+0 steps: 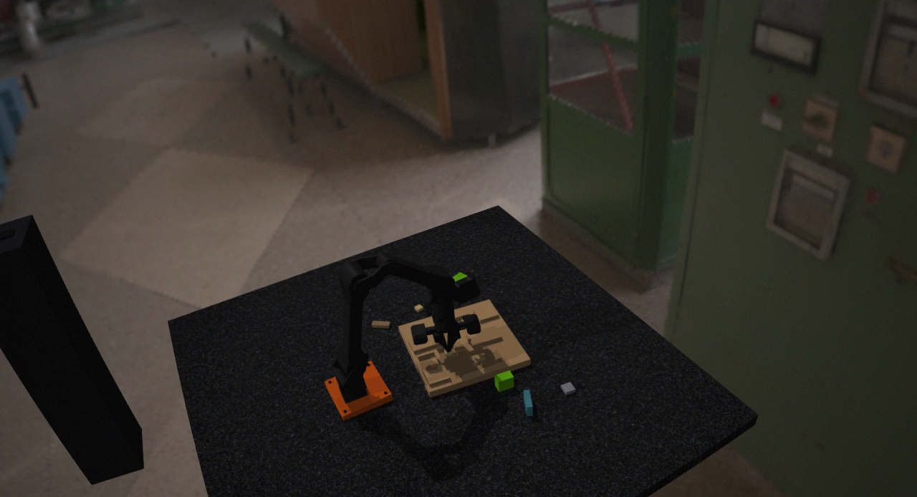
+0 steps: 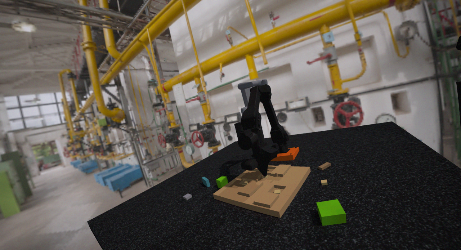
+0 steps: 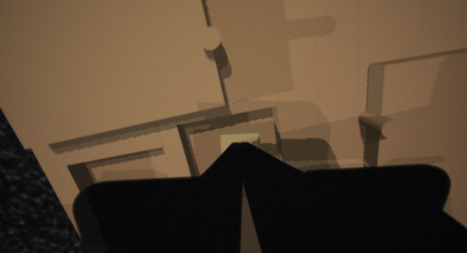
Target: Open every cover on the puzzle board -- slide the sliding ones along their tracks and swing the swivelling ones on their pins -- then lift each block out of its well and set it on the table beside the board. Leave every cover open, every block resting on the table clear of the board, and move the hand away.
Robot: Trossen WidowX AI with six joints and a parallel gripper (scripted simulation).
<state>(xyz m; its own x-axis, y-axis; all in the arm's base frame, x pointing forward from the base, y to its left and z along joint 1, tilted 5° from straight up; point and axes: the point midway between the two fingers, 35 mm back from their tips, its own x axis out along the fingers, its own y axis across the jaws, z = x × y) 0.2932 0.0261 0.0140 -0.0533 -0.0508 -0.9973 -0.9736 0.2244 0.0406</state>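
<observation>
Right now my gripper tip is 50 mm short of the tan puzzle board and 10 mm to the right of it. The rest, counted from my gripper tip: teal block: 100 mm ahead, 280 mm to the right; small green cube: 80 mm ahead, 180 mm to the right; large green block: 170 mm ahead, 280 mm to the left, 10 mm below.
</observation>
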